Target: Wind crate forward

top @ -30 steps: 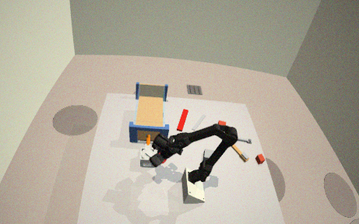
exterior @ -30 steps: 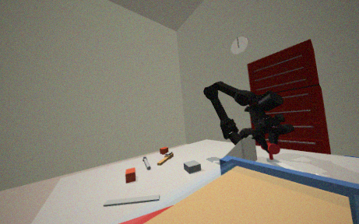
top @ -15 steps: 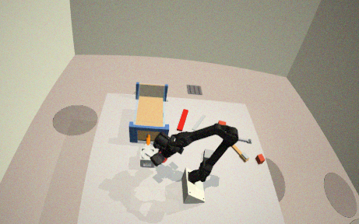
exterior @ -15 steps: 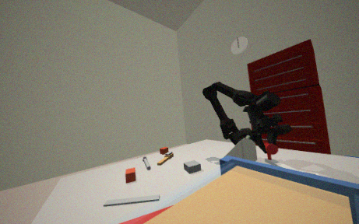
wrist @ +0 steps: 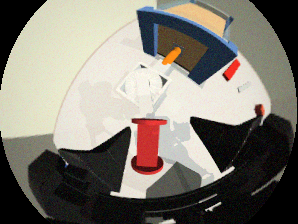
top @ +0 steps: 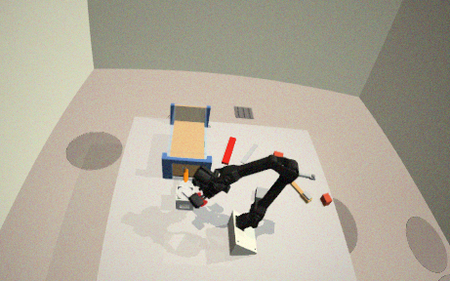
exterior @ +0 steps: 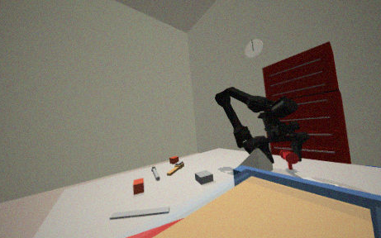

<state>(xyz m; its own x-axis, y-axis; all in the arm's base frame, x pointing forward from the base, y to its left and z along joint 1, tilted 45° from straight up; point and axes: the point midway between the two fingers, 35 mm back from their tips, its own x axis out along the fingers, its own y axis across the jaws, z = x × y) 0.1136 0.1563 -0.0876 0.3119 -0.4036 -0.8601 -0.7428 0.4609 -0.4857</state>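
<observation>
Now: gripper tip 30 mm past the red knob. Also, from my gripper tip: blue frame (200 mm ahead, 80 mm to the left, 30 mm below); grey winch (30 mm ahead, 70 mm to the left, 100 mm below); winch handle (30 mm to the left, 30 mm below).
</observation>
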